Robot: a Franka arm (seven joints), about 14 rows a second.
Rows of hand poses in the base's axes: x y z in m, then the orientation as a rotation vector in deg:
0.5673 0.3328 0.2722 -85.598 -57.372 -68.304
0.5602 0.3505 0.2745 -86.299 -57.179 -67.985
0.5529 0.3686 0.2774 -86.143 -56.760 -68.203
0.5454 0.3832 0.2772 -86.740 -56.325 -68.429
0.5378 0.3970 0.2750 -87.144 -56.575 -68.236
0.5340 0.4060 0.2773 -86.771 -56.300 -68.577
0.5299 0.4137 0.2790 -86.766 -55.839 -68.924
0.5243 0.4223 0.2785 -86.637 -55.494 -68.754
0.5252 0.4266 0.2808 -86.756 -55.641 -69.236
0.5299 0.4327 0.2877 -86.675 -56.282 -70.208
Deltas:
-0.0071 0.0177 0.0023 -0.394 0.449 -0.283
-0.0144 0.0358 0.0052 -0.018 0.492 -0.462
-0.0219 0.0504 0.0050 -0.145 0.686 -1.081
-0.0295 0.0642 0.0028 -0.588 0.762 -1.115
-0.0333 0.0732 0.0051 -0.137 0.608 -1.192
-0.0374 0.0809 0.0068 0.172 0.616 -1.547
-0.0430 0.0895 0.0063 0.447 0.880 -1.496
-0.0421 0.0938 0.0086 0.325 0.511 -1.788
-0.0374 0.0999 0.0155 0.093 -0.474 -2.076

